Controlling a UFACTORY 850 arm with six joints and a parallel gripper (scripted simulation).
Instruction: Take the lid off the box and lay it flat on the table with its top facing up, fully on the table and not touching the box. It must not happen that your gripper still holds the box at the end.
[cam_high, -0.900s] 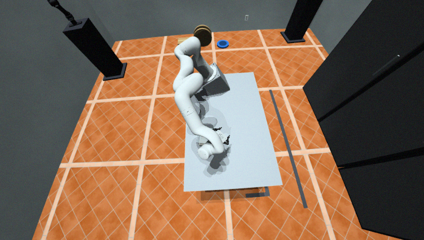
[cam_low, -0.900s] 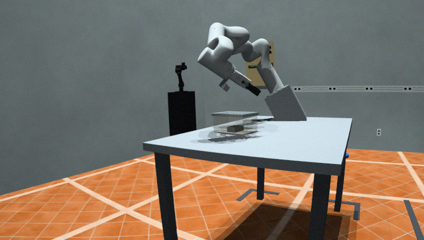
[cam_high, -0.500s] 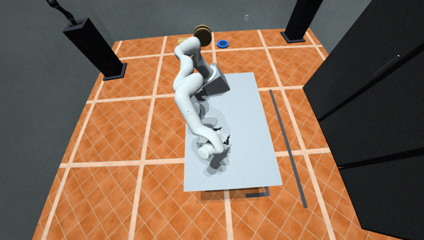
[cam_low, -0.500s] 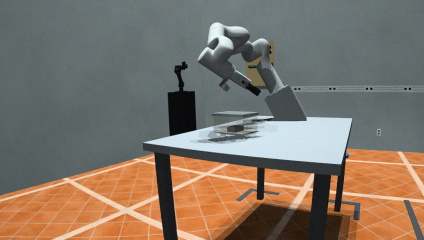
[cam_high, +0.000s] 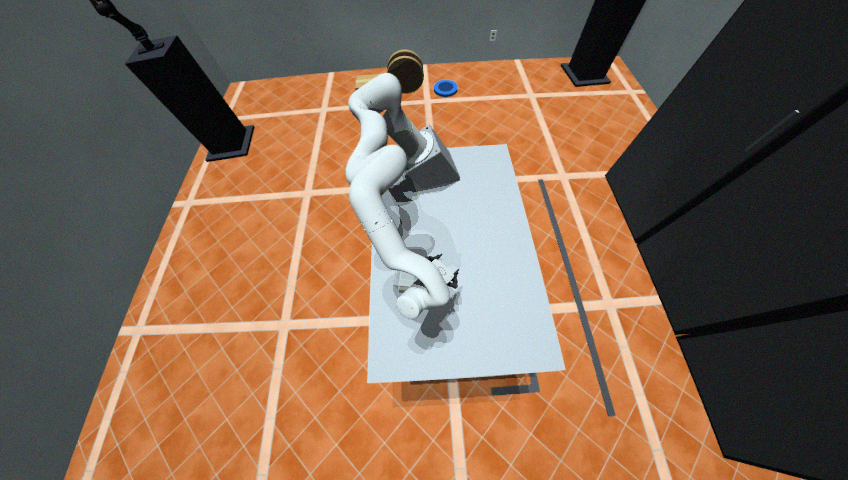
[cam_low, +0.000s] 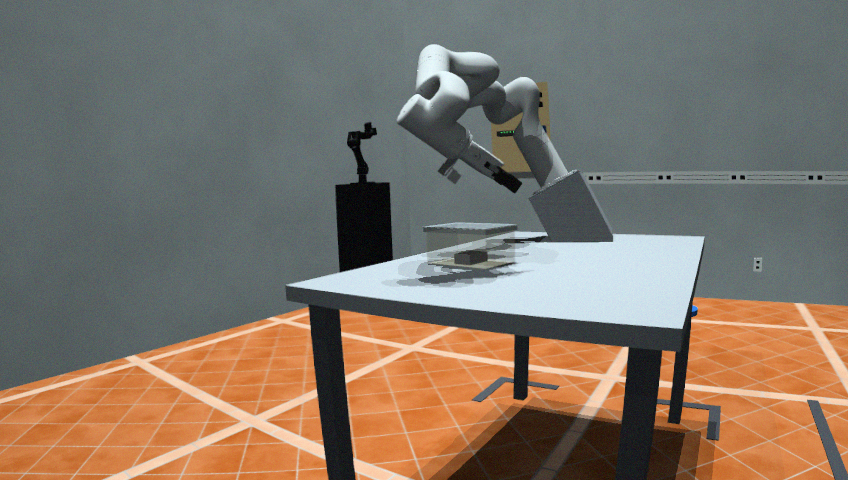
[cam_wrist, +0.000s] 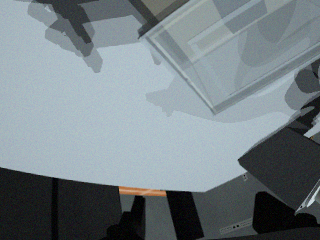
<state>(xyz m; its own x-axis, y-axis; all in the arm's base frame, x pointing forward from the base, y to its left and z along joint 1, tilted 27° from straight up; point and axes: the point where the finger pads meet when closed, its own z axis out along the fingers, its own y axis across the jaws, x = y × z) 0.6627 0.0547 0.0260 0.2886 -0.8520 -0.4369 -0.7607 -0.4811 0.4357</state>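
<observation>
Now: the lid 30 mm behind my hand, 120 mm to the right of it and 120 mm below it. Also, from my hand: clear box 30 mm behind, 120 mm to the right, 160 mm below.
</observation>
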